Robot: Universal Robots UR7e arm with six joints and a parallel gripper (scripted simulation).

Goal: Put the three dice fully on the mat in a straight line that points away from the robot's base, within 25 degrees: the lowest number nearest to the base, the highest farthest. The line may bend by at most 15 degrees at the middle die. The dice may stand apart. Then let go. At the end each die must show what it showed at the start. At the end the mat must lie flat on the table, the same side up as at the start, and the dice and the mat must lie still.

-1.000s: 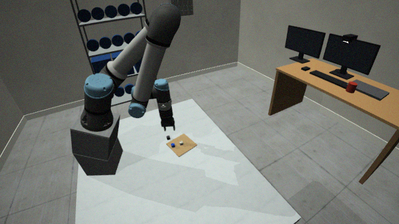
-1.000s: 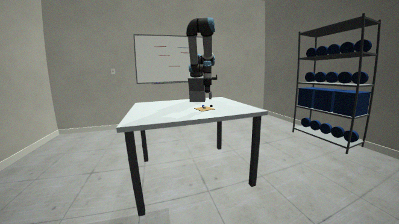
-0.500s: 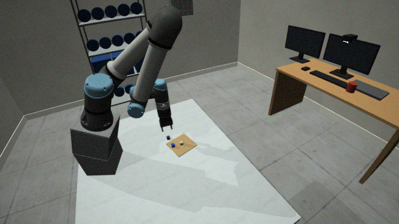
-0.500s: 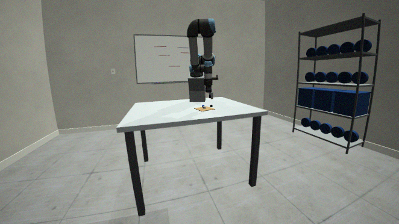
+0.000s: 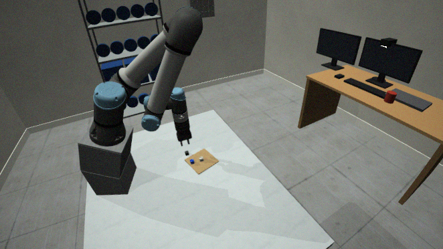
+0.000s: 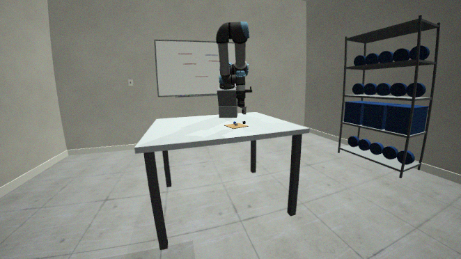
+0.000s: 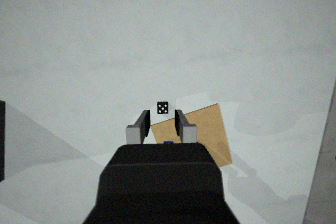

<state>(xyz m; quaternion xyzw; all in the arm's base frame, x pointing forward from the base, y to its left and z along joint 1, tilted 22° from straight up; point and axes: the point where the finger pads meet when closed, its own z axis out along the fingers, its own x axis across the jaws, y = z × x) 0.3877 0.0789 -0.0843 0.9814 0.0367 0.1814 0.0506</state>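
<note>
The black die lies 90 mm below my hand. Round my hand: tan mat: 70 mm ahead, 80 mm to the right, 100 mm below; then blue die: 10 mm ahead, 80 mm to the right, 80 mm below; then white die: 70 mm ahead, 80 mm to the right, 80 mm below.
</note>
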